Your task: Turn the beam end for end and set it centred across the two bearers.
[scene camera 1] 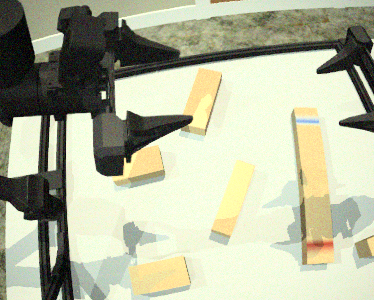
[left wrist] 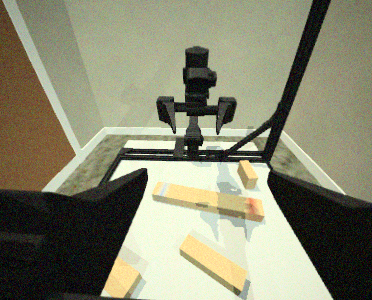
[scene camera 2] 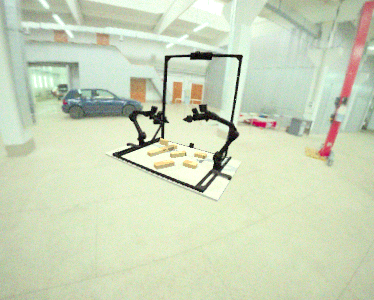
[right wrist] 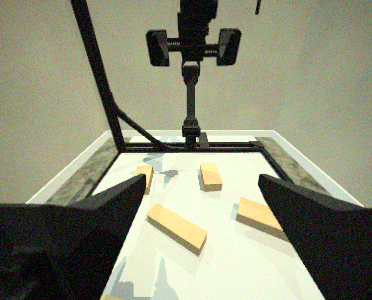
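Seen in the pictures: left gripper, between the fingertips: [scene camera 1: 185, 84] [left wrist: 207, 175] [scene camera 2: 185, 119] [right wrist: 193, 61]; right gripper, between the fingertips: [scene camera 1: 327, 96] [left wrist: 196, 133] [scene camera 2: 166, 123] [right wrist: 201, 179]; left arm's base, origin of its link: [scene camera 1: 50, 208] [scene camera 2: 216, 168] [right wrist: 190, 145]; right arm's base, origin of its link: [left wrist: 192, 153] [scene camera 2: 141, 144].
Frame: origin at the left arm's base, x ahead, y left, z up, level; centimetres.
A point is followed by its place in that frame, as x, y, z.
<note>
The beam [scene camera 1: 314, 185] @(62.8, -5.9, 1.9) [scene camera 2: 159, 151] @(62.1, 3.5, 0.9) [left wrist: 200, 199] @(62.3, -2.6, 1.9) is a long wooden bar lying flat, with a blue band at its upper end and a red band at its lower end in scene camera 1. Shorter wooden blocks lie apart from it: a slim one [scene camera 1: 233, 200] @(43.5, -5.5, 2.5) [left wrist: 214, 263] @(42.9, -5.2, 2.5) [right wrist: 177, 229] @(45.7, -3.9, 2.5), a wider one [scene camera 1: 204, 97] @(42.2, 21.7, 1.9) [right wrist: 257, 216] @(41.6, 18.0, 1.9) and others; which two are the bearers I cannot tell. My left gripper [scene camera 1: 185, 86] @(36.4, -0.1, 38.6) [scene camera 2: 186, 119] @(36.4, -0.1, 38.6) [left wrist: 207, 175] @(36.4, -0.1, 38.6) is open and empty, high above the blocks. My right gripper [scene camera 1: 330, 96] @(57.0, 0.0, 30.9) [left wrist: 196, 133] @(57.0, 0.0, 30.9) [right wrist: 201, 179] @(57.0, 0.0, 30.9) is open and empty, raised beyond the beam.
More blocks lie at the left [scene camera 1: 147, 165] @(26.1, 6.2, 1.9) [right wrist: 211, 176] @(25.6, 7.4, 1.9), at the bottom [scene camera 1: 160, 276] @(25.5, -19.0, 1.9) and at the right edge [scene camera 1: 366, 247] @(70.8, -22.8, 3.0) [left wrist: 247, 174] @(72.8, -21.4, 4.2) of scene camera 1. A black frame [scene camera 2: 165, 95] @(87.7, -36.9, 55.5) rises from the table's edge. Arm shadows cross the beam's red half.
</note>
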